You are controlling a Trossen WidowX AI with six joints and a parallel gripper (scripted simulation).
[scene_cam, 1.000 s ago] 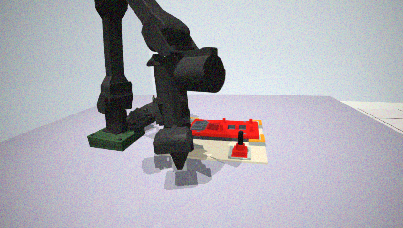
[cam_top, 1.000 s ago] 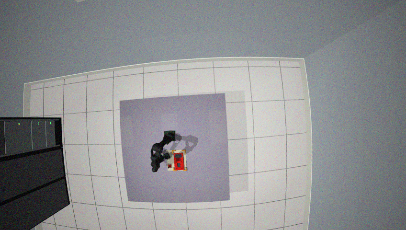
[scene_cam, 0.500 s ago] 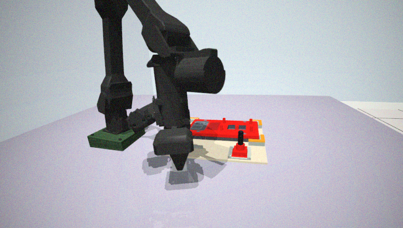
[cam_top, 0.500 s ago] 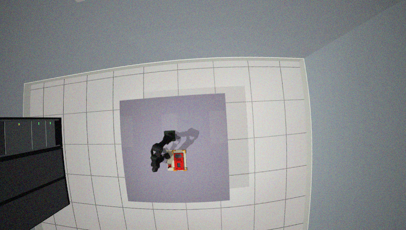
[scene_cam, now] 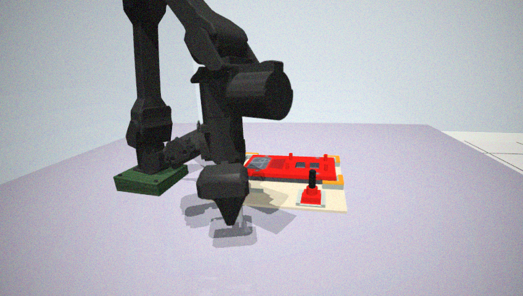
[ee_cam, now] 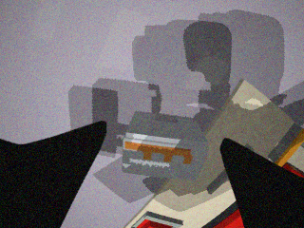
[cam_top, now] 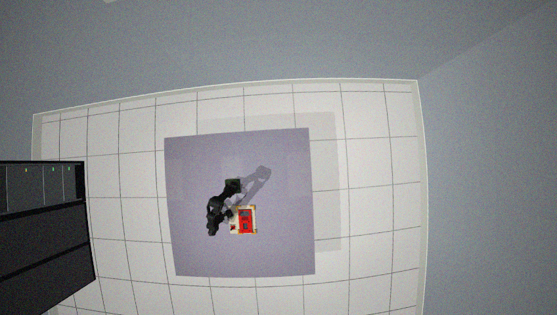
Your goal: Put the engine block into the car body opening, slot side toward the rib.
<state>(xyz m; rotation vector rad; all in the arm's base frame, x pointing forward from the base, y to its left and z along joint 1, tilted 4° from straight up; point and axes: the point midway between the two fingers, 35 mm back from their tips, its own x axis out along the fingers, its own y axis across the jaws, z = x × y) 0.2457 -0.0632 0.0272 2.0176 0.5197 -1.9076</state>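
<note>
Right now my gripper tip is right at the engine block. From my gripper tip the other things lie so: black upright peg 12 cm ahead, 7 cm to the left, 2 cm above.
</note>
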